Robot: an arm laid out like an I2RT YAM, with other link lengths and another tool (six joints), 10 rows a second.
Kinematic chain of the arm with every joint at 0, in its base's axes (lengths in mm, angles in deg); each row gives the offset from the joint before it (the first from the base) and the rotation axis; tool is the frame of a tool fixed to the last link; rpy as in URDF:
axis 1: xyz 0 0 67.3 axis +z
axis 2: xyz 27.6 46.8 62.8 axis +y
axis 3: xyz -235 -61.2 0 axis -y
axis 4: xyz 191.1 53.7 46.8 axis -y
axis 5: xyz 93.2 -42.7 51 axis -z
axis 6: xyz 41.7 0 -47.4 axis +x
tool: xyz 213 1 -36 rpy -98.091 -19.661 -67.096
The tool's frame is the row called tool.
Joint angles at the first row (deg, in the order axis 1, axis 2, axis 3, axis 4, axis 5, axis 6):
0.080 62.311 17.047 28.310 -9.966 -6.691
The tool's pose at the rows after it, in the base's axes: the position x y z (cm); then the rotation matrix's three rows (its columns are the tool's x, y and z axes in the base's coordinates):
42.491, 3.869, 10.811; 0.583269, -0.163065, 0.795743; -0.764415, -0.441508, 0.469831; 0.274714, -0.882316, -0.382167
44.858, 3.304, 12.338; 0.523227, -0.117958, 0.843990; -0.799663, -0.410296, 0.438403; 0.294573, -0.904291, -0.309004
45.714, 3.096, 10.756; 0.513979, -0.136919, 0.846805; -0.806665, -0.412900, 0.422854; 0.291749, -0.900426, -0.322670
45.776, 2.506, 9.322; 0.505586, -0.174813, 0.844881; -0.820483, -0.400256, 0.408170; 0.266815, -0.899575, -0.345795
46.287, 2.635, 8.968; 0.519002, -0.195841, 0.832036; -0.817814, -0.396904, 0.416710; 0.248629, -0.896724, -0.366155
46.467, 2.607, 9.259; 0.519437, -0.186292, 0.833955; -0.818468, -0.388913, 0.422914; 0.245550, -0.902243, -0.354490
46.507, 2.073, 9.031; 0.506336, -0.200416, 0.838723; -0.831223, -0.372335, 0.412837; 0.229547, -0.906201, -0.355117
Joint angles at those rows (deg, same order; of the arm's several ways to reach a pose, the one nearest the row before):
1.333 69.514 17.468 37.140 -7.744 -5.008
2.278 77.711 17.777 49.561 -4.353 -2.783
2.800 84.556 17.657 55.739 -2.865 -2.768
2.328 86.977 17.771 56.255 -2.267 -1.950
1.968 87.273 20.616 52.184 -3.143 -1.788
1.457 87.602 20.731 52.960 -3.953 -1.442
0.842 87.866 20.922 52.655 -3.742 -0.524

